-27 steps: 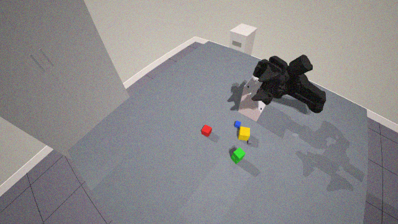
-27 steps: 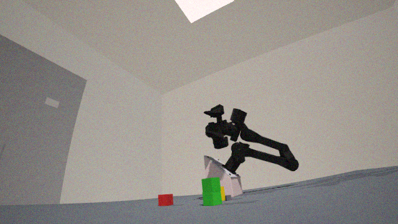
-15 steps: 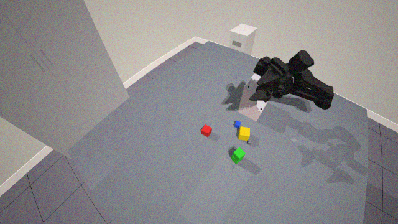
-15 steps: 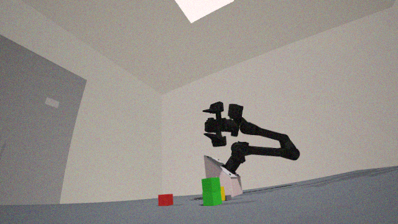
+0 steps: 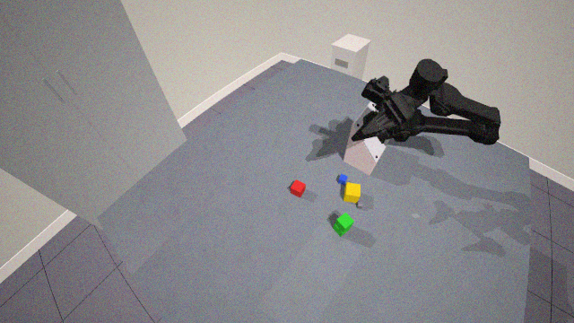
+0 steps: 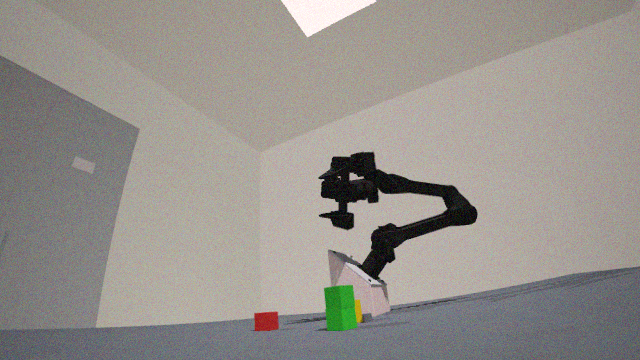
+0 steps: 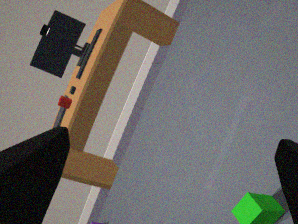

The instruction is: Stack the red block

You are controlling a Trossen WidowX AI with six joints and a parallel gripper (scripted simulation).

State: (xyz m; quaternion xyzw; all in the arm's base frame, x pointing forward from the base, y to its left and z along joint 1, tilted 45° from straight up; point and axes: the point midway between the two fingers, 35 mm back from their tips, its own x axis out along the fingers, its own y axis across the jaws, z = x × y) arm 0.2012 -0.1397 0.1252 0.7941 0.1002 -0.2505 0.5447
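The red block is 50 mm ahead of my gripper tip, 120 mm to the right of it and 260 mm below it. The rest, counted from my gripper tip: small blue block: 60 mm behind, 20 mm to the right, 270 mm below; then yellow block: 20 mm behind, 30 mm to the left, 260 mm below; then purple block: 560 mm ahead, 380 mm to the left, 260 mm below.
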